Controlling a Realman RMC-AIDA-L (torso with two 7-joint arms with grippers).
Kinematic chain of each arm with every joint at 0, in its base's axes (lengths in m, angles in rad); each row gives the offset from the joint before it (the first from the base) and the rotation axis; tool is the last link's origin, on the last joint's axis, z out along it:
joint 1: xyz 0 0 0.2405 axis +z
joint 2: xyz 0 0 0 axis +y
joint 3: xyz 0 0 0.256 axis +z
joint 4: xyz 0 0 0 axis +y
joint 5: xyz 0 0 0.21 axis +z
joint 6: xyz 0 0 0 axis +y
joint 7: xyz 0 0 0.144 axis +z
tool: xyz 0 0 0
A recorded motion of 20 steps. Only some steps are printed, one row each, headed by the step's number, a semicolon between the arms.
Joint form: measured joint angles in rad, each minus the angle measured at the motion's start. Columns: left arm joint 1, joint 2, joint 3, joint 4, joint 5, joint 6, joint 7; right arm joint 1, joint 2, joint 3, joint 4, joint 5, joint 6, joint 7.
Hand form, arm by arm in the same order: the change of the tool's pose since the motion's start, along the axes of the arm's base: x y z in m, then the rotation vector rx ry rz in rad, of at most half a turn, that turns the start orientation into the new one. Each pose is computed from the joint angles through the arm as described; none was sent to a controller.
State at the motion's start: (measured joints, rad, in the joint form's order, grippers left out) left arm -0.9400 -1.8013 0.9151 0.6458 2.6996 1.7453 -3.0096; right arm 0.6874 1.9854 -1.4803 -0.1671 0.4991 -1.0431 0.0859
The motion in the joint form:
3: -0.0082 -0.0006 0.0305 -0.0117 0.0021 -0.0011 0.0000; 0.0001 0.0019 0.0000 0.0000 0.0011 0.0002 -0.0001
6: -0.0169 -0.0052 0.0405 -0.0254 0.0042 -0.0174 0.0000; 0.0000 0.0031 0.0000 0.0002 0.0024 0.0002 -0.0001
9: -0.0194 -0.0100 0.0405 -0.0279 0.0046 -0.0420 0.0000; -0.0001 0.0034 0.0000 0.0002 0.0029 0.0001 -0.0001
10: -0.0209 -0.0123 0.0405 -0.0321 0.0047 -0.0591 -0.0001; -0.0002 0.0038 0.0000 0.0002 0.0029 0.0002 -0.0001
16: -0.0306 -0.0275 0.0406 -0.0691 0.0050 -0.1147 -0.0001; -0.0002 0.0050 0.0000 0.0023 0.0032 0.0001 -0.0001
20: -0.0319 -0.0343 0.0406 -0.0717 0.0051 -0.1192 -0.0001; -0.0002 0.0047 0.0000 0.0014 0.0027 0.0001 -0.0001
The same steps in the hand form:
3: 0.0005 -0.0005 -0.0029 -0.0241 0.0236 -0.0062; -0.0001 -0.0002 -0.0009 -0.0007 0.0022 -0.0005
6: 0.0015 0.0011 -0.0071 -0.0275 0.0312 -0.0136; -0.0001 -0.0003 -0.0014 -0.0007 0.0040 -0.0013
9: 0.0019 0.0042 -0.0096 -0.0114 0.0327 -0.0253; 0.0000 -0.0004 -0.0015 -0.0006 0.0046 -0.0015
10: 0.0017 0.0061 -0.0111 -0.0007 0.0337 -0.0311; 0.0000 -0.0005 -0.0017 -0.0009 0.0049 -0.0017
16: 0.0005 0.0092 -0.0228 0.0136 0.0286 -0.0370; 0.0004 -0.0008 -0.0024 -0.0022 0.0056 -0.0036
20: 0.0012 0.0087 -0.0263 0.0104 0.0252 -0.0383; 0.0002 -0.0007 -0.0022 -0.0019 0.0052 -0.0026

